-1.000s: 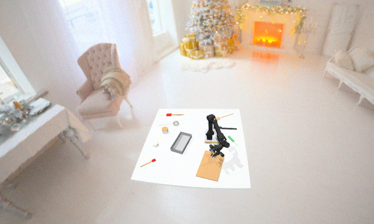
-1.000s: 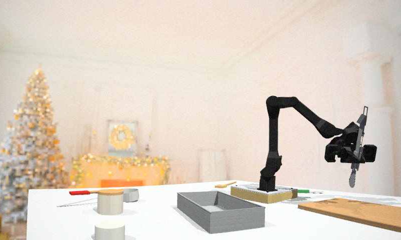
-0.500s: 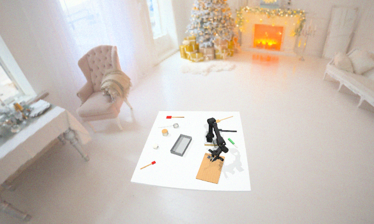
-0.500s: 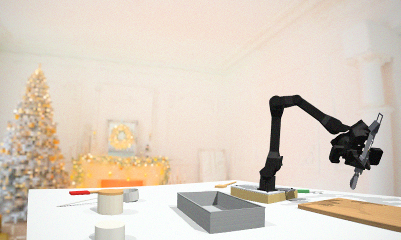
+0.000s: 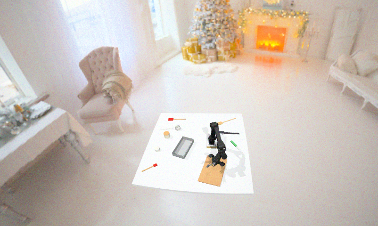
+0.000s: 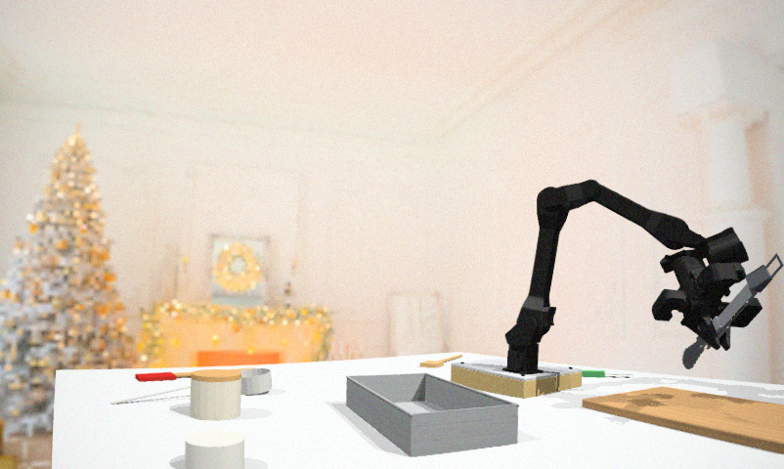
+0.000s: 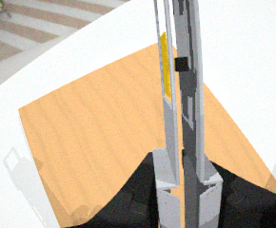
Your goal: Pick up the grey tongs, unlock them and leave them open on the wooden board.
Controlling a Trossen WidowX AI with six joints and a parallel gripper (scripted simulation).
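My gripper tip is 10 mm past the wooden board, 30 mm to the left of it and 110 mm above it. Also, from my gripper tip: green-handled tool: 260 mm behind, 400 mm to the right, 110 mm below; lidded cream jar: 660 mm ahead, 490 mm to the right, 80 mm below; grey roasting tin: 390 mm ahead, 310 mm to the right, 90 mm below.
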